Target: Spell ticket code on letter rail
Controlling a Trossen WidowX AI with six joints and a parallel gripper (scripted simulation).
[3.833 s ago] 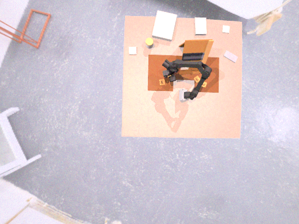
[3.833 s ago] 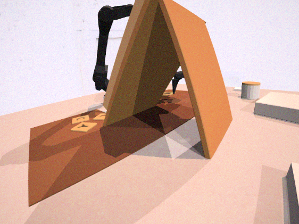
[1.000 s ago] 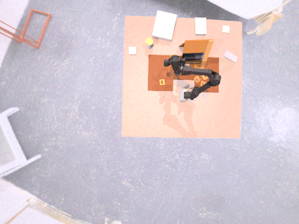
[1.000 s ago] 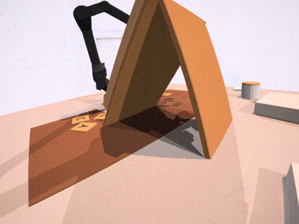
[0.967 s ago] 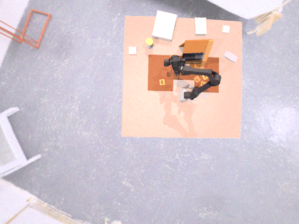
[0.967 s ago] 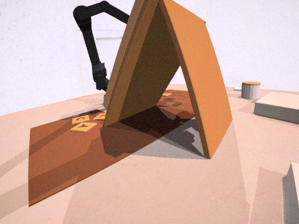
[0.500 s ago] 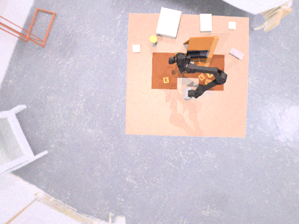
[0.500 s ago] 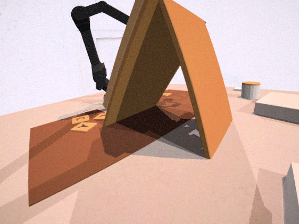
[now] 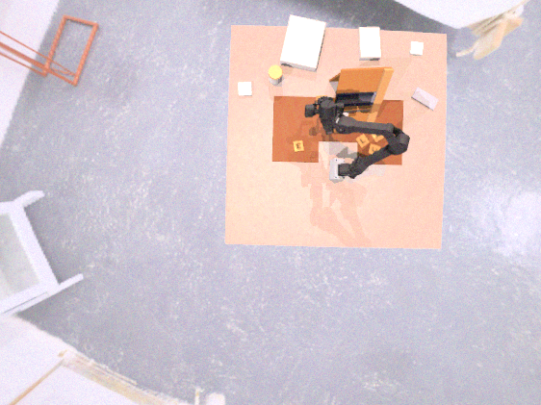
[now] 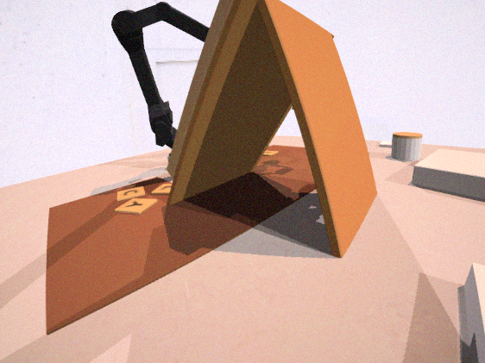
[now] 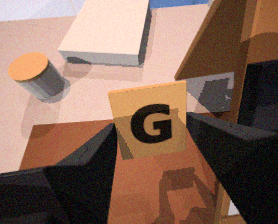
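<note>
The white ticket lies 6 cm behind my gripper tip, 13 cm to the right of it and 9 cm below it. Also, from my gripper tip: large white box (40 cm ahead, 7 cm to the left, 15 cm below); brown mat (14 cm behind, 14 cm to the right, 17 cm below); capped canister (20 cm ahead, 23 cm to the left, 14 cm below).
</note>
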